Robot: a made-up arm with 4 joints.
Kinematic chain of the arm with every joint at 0, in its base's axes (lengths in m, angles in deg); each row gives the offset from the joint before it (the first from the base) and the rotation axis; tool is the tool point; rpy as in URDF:
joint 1: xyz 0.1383 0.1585 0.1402 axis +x
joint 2: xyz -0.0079 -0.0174 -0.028 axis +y
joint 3: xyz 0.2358 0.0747 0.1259 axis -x
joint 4: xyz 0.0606 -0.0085 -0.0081 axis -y
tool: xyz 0.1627 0.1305 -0.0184 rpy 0 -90 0
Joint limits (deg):
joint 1: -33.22..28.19
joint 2: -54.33..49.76
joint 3: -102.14..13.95
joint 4: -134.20..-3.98
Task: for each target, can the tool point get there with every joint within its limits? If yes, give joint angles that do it. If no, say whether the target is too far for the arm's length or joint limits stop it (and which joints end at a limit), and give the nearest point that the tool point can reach.
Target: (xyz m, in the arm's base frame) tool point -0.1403 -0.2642 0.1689
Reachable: no: joint limits stop it (at a limit: joint 1, joint 2, joint 3, joint 4) | nearest point 0.0111 0.1569 0.4418 | short by 0.524 m
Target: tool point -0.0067 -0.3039 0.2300
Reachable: no: joint limits stop it (at a limit: joint 1, joint 2, joint 3, joint 4) | nearest point 0.0111 0.1569 0.4418 | short by 0.507 m
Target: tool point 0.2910 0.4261 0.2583
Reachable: yes | joints -7.46 -21.11 -46.13 -113.51
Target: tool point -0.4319 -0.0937 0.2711
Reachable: no: too far | nearest point 0.0111 0.1569 0.4418 | short by 0.537 m
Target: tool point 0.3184 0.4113 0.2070
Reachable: yes | joints -13.75 -34.76 -21.16 -103.08
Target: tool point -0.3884 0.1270 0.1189
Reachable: no: joint limits stop it (at a limit: joint 1, joint 2, joint 3, joint 4) | nearest point 0.0111 0.1569 0.4418 | short by 0.515 m
